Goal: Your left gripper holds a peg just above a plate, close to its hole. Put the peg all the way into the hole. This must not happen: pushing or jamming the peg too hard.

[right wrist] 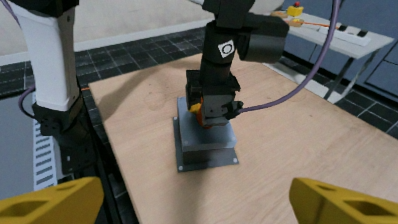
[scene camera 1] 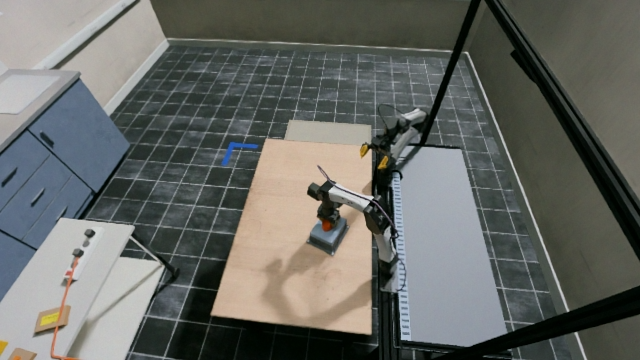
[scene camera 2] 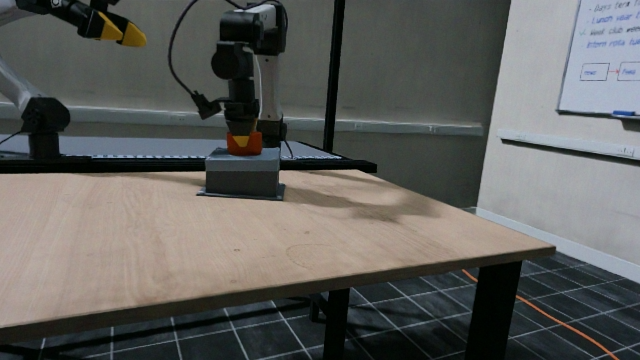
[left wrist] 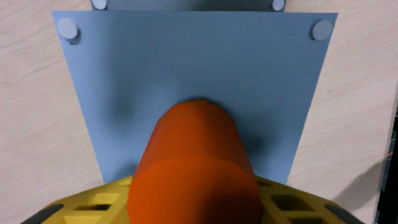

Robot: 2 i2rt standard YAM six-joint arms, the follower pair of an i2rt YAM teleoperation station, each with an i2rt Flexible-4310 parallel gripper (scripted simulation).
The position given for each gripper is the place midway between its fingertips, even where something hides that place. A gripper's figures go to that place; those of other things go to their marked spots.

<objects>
The left gripper (right wrist: 205,111): 44 cm from the lens. The right gripper (right wrist: 197,185) is 10 cm from the lens. A blue-grey plate (right wrist: 217,137) is 42 cm from the lens.
</objects>
